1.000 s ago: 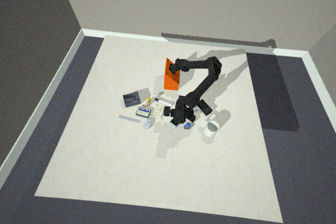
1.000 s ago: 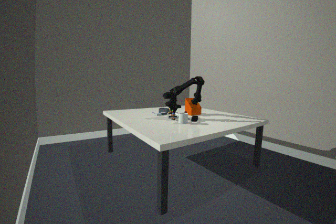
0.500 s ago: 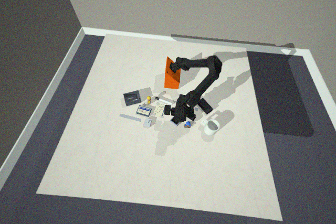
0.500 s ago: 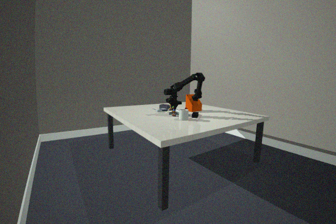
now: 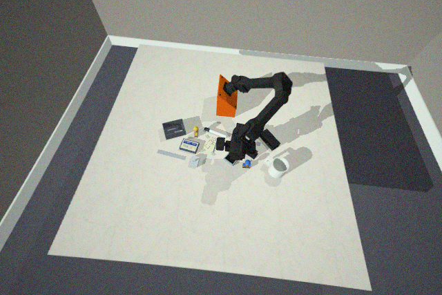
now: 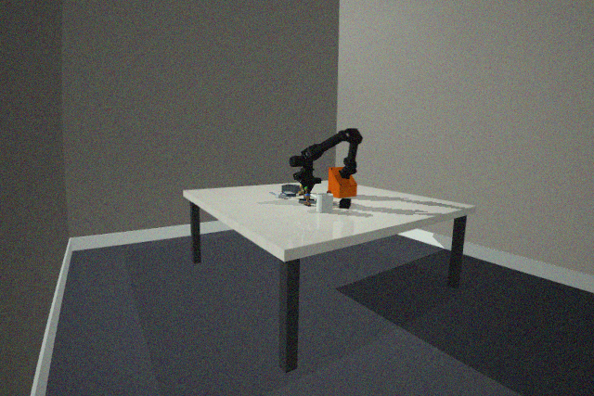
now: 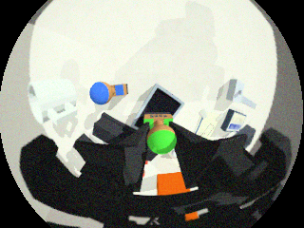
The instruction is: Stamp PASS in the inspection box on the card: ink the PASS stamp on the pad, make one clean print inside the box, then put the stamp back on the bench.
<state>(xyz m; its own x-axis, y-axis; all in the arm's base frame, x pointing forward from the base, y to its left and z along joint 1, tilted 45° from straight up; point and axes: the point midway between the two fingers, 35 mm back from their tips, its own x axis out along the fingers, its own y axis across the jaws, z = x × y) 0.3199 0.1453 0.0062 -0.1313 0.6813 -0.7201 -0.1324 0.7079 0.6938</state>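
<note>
The ink pad is 40 mm below my gripper tip. Round my gripper tip: red stamp (130 mm behind, 30 mm to the left, 30 mm below); then blue stamp (80 mm to the left, 40 mm ahead, 30 mm below); then green stamp (right at my gripper tip).
</note>
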